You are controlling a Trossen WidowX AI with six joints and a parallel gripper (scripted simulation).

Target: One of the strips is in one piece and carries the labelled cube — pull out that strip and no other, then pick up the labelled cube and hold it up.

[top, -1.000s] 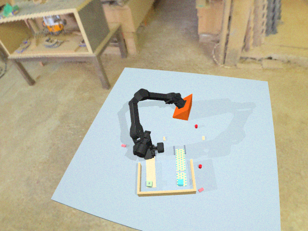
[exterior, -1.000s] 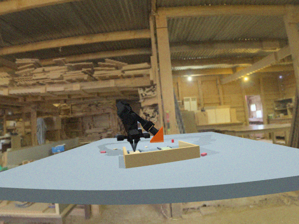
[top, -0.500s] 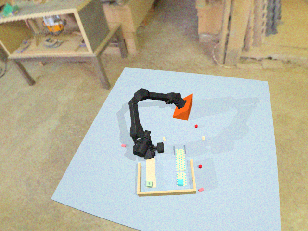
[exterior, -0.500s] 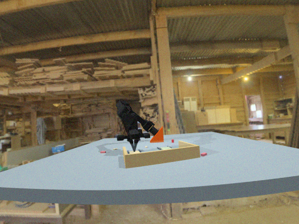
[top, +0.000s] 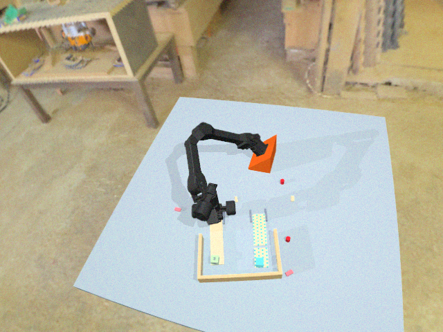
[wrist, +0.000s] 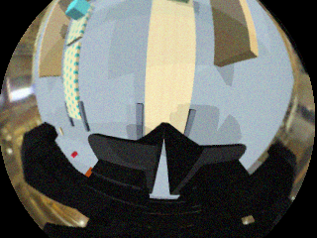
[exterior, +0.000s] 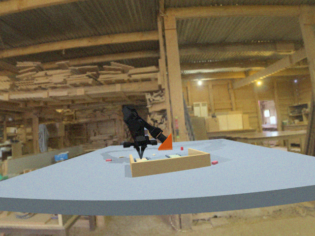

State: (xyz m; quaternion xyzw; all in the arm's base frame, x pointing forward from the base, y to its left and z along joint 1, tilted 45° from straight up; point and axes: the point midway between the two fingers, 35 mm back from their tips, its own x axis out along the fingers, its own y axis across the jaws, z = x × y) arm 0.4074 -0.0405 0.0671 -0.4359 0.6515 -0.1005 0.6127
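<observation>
The tan strip lies 8 cm ahead of my gripper tip and 4 cm to the left of it. Round my gripper tip: green cube marked w 18 cm ahead, 8 cm to the left, 1 cm above; then tan chip 22 cm behind, 29 cm to the left.
</observation>
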